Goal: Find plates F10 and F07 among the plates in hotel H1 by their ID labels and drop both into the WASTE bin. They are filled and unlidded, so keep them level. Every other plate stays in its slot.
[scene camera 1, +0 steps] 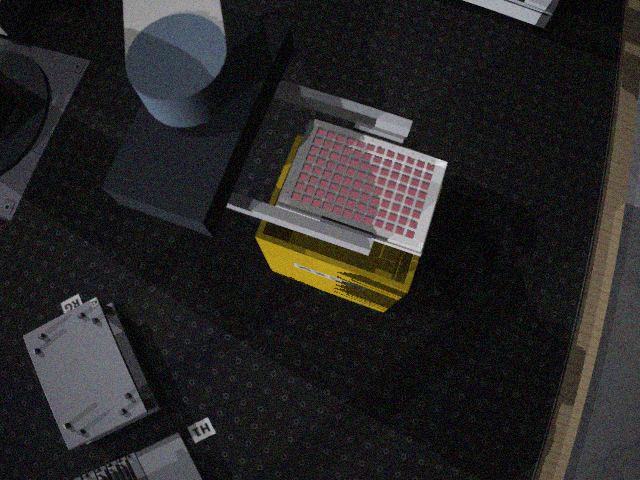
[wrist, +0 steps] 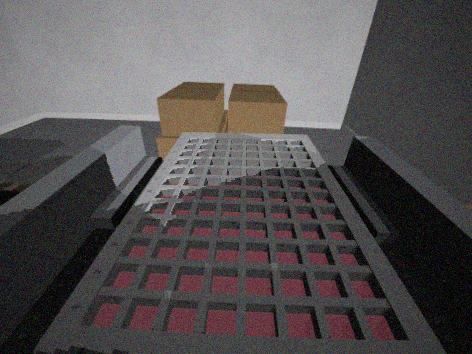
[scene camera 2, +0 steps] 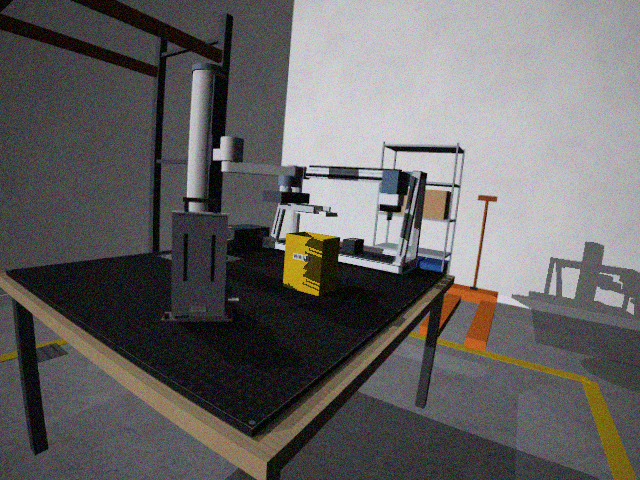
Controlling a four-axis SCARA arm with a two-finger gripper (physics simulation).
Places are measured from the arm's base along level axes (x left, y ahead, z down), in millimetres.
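Pixels of known places: gripper, between the fingertips: (scene camera 1: 391,186) (wrist: 244,150) (scene camera 2: 322,209).
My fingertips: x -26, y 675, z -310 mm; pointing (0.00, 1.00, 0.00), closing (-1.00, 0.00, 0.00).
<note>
Ahead of a thing's pixels: the offset from my fingertips to its top centre. "spot": to the spot under its first point.
My gripper (scene camera 1: 387,189) (scene camera 2: 323,210) (wrist: 244,150) is shut on a grey-white gridded plate {dx +0, dy -22, dz +5 mm} (scene camera 1: 330,167) (wrist: 259,257) with red wells and no lid. The plate looks level and hangs above the yellow bin {dx +0, dy -29, dz +97 mm} (scene camera 1: 305,260) (scene camera 2: 302,273), covering most of its opening in scene camera 1. The plate's ID label is not readable in these views. The bin's inside is mostly hidden. Hotel H1 (scene camera 1: 173,459) (scene camera 2: 199,273) stands at the bottom edge in scene camera 1 and left of the bin in scene camera 2. Its plate labels cannot be seen.
The RG stand (scene camera 1: 82,372) is beside hotel H1. A grey plate with a round opening {spot: dx +122, dy -554, dz +297 mm} (scene camera 1: 64,82) lies at the left in scene camera 1. A gantry frame (scene camera 2: 413,222) stands behind the bin. Brown boxes (wrist: 192,115) show beyond the plate in the wrist view.
</note>
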